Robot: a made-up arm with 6 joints. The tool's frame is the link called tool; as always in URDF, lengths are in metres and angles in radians.
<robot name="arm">
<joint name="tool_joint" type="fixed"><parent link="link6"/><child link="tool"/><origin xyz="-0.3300 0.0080 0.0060" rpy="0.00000 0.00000 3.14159"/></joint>
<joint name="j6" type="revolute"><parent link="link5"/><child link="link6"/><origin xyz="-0.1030 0.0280 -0.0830" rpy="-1.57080 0.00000 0.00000"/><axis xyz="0 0 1"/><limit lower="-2.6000" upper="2.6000"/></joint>
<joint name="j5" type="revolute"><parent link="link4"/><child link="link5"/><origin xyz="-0.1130 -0.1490 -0.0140" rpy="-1.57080 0.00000 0.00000"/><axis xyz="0 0 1"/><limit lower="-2.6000" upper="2.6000"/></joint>
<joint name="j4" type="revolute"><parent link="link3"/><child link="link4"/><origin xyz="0.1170 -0.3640 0.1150" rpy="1.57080 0.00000 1.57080"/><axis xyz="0 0 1"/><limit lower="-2.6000" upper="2.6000"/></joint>
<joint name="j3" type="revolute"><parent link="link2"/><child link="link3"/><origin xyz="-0.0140 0.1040 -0.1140" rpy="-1.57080 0.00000 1.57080"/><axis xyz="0 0 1"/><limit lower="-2.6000" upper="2.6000"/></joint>
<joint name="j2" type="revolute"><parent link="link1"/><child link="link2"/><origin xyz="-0.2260 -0.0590 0.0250" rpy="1.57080 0.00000 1.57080"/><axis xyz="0 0 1"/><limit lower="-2.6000" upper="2.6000"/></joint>
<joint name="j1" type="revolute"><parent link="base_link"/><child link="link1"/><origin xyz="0.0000 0.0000 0.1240" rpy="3.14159 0.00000 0.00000"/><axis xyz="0 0 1"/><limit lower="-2.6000" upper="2.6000"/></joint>
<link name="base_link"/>
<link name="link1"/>
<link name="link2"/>
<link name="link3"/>
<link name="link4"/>
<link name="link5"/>
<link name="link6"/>
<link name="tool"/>
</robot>
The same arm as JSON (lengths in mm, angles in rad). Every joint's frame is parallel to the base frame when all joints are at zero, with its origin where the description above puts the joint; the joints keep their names.
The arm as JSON. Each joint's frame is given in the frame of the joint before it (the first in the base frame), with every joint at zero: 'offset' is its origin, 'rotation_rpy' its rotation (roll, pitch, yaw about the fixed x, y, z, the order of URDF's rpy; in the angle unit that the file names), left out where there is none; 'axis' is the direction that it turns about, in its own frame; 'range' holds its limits. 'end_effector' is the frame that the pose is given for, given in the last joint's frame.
{
  "length_unit": "mm",
  "angle_unit": "rad",
  "chain": [
    {
      "id": "j1",
      "offset": [
        0.0,
        0.0,
        124.0
      ],
      "axis": "-z",
      "range": [
        -2.6,
        2.6
      ]
    },
    {
      "id": "j2",
      "offset": [
        -226.0,
        59.0,
        -25.0
      ],
      "axis": "+x",
      "range": [
        -2.6,
        2.6
      ]
    },
    {
      "id": "j3",
      "offset": [
        -114.0,
        14.0,
        -104.0
      ],
      "axis": "+y",
      "range": [
        -2.6,
        2.6
      ]
    },
    {
      "id": "j4",
      "offset": [
        364.0,
        115.0,
        -117.0
      ],
      "axis": "-z",
      "range": [
        -2.6,
        2.6
      ]
    },
    {
      "id": "j5",
      "offset": [
        113.0,
        -149.0,
        14.0
      ],
      "axis": "+y",
      "range": [
        -2.6,
        2.6
      ]
    },
    {
      "id": "j6",
      "offset": [
        103.0,
        -83.0,
        28.0
      ],
      "axis": "+z",
      "range": [
        -2.6,
        2.6
      ]
    }
  ],
  "end_effector": {
    "offset": [
      330.0,
      -8.0,
      6.0
    ],
    "rotation_rpy": [
      0.0,
      0.0,
      0.0
    ]
  }
}

